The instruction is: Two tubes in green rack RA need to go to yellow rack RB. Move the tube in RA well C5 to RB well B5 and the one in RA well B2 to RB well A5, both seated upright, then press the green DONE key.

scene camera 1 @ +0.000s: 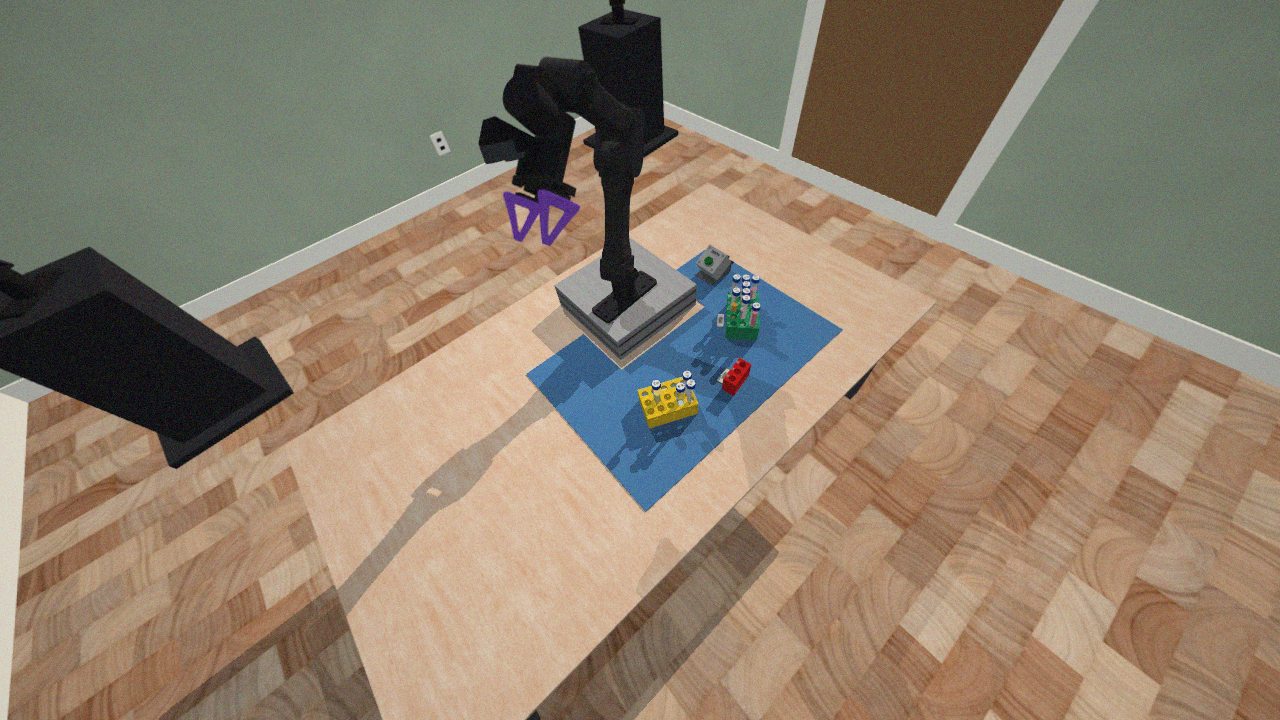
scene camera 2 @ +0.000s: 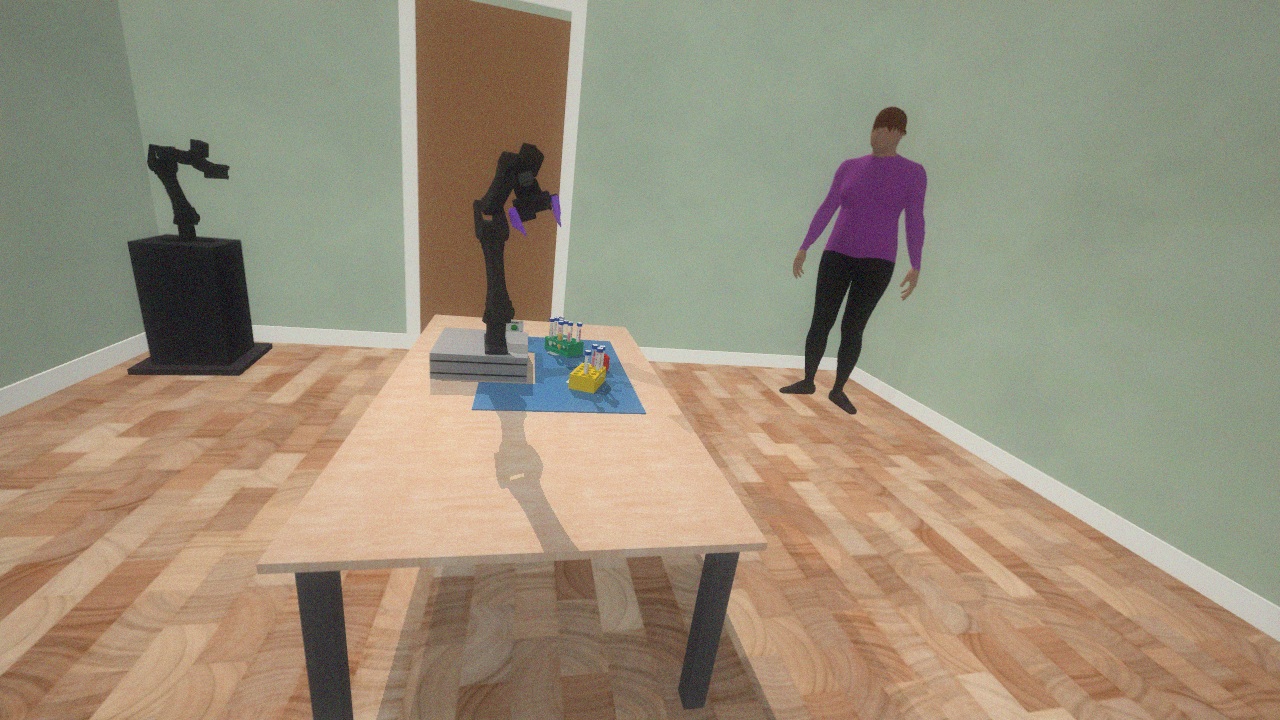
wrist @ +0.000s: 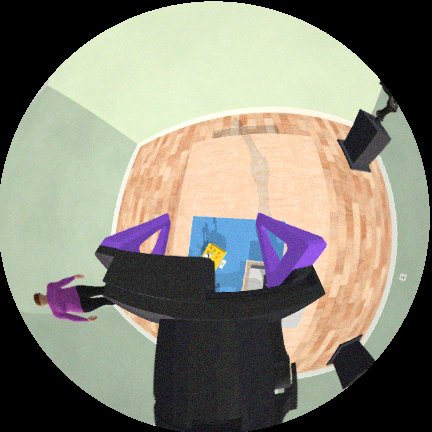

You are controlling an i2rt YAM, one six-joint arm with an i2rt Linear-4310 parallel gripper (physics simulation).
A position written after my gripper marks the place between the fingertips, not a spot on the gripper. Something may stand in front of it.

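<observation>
My gripper (scene camera 1: 531, 242) (scene camera 2: 543, 230) (wrist: 212, 217) is open, with nothing held in it. There's a grey box (scene camera 1: 714, 264) that I can see as well.
</observation>
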